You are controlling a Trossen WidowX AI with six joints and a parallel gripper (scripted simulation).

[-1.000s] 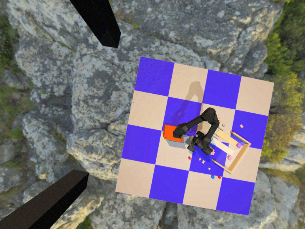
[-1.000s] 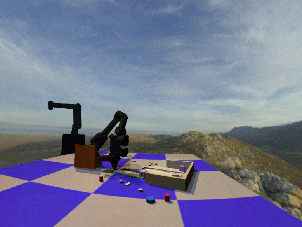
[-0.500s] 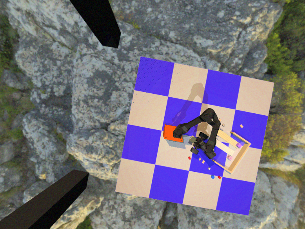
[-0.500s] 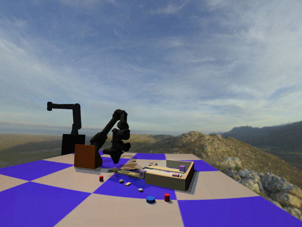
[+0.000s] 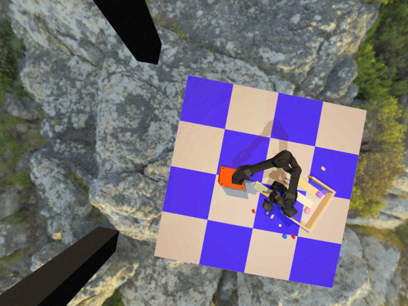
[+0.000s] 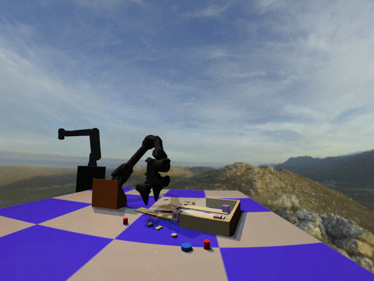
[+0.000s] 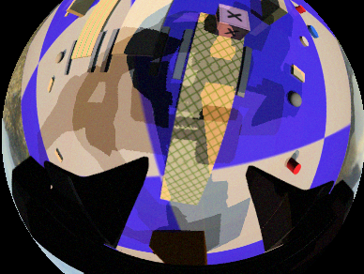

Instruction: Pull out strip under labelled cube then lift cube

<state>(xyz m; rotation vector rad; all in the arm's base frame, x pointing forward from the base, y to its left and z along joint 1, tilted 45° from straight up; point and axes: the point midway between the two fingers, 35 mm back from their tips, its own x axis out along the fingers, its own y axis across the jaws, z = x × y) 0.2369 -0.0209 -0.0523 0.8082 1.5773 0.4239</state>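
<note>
The strip is 30 mm ahead of my gripper tip, 10 mm to the right of it and 50 mm below it. The rest, counted from my gripper tip: blue block 190 mm ahead, 280 mm to the right, 40 mm below.
</note>
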